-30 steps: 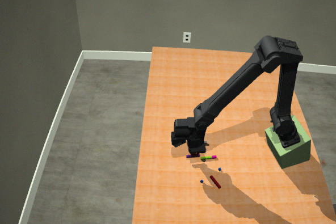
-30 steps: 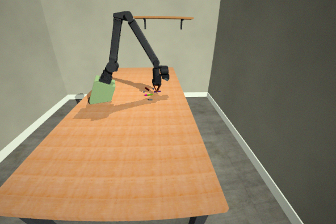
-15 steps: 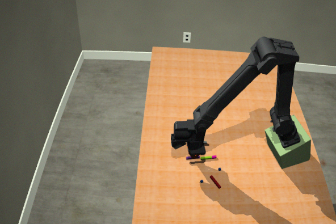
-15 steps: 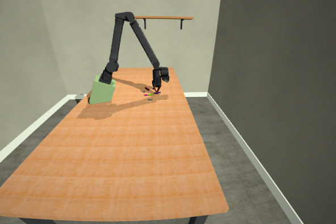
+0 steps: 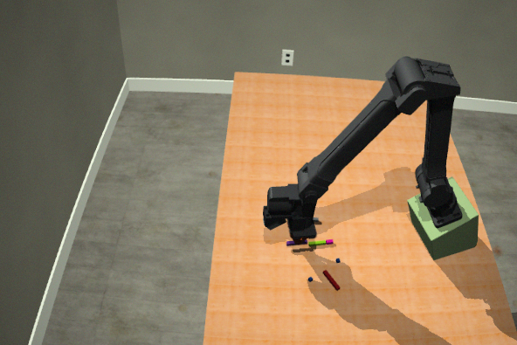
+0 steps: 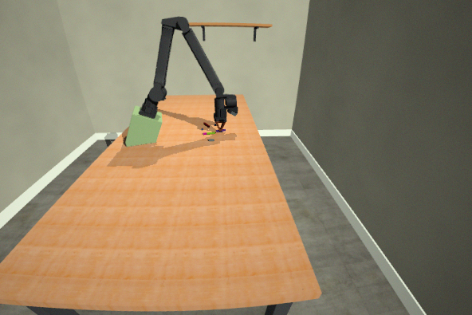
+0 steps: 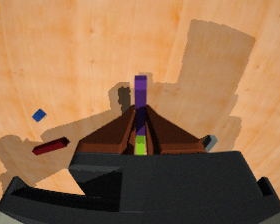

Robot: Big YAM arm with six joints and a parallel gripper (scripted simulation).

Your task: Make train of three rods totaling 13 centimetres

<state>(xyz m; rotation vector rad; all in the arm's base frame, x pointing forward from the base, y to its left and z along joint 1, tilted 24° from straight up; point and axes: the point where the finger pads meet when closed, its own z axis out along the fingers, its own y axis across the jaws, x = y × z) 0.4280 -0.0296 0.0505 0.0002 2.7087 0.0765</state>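
Right now my hand is 1 cm above the purple rod. From my hand the other things lie so: lime rod 6 cm behind, 2 cm below; magenta rod 10 cm behind, 2 cm below; grey rod 9 cm to the right, 6 cm behind, 2 cm below.
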